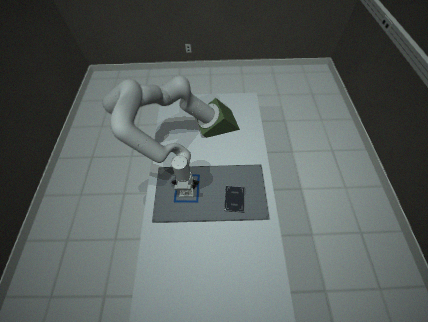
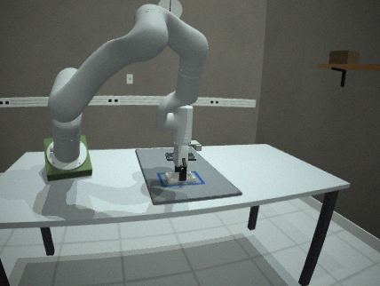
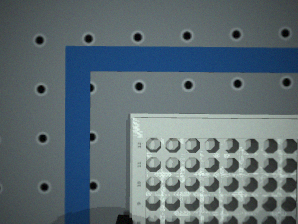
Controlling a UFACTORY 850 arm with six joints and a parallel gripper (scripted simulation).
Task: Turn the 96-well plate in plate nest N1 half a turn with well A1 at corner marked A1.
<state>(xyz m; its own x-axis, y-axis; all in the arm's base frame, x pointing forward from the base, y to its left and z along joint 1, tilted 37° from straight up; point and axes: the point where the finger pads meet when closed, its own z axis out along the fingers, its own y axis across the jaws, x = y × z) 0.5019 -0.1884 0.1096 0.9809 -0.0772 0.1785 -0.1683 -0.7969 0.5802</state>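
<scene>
Now: hand 12 cm short of the dark plate nest N1, 29 cm to the right of it and 1 cm above it. The rest, counted from my hand: white 96-well plate 1 cm below.
</scene>
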